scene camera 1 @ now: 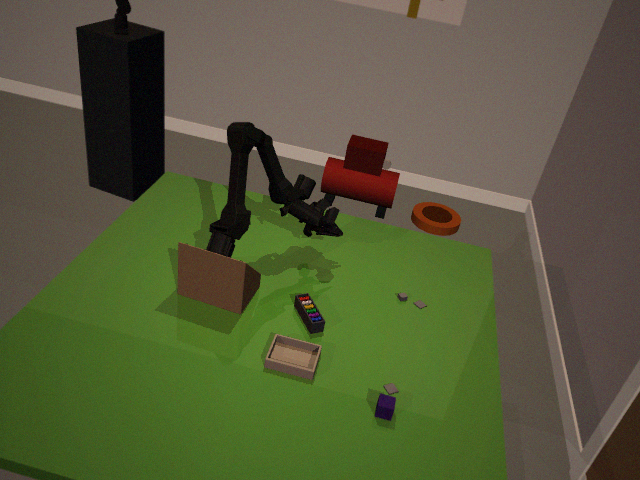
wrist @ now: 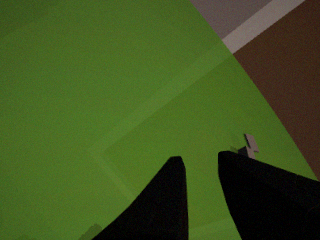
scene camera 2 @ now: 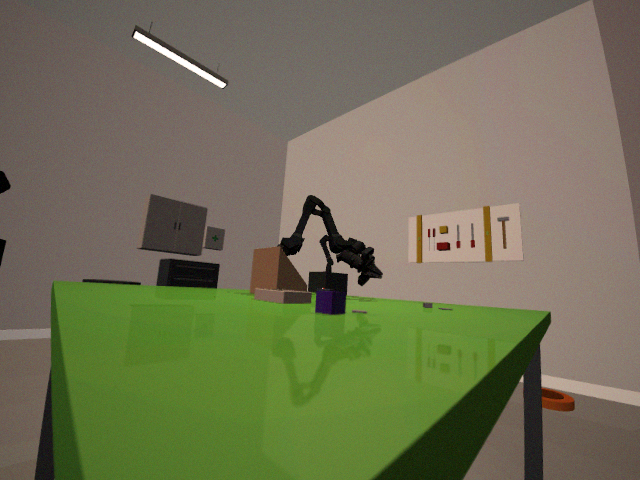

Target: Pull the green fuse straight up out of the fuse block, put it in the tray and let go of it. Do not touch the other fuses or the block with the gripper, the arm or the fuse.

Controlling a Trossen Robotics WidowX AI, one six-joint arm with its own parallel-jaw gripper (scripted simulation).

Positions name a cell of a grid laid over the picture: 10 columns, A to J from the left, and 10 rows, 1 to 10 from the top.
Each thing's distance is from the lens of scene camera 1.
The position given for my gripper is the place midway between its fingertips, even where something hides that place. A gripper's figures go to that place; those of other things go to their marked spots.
my gripper (scene camera 1: F5): 190 cm
beige tray (scene camera 1: E8): 158 cm
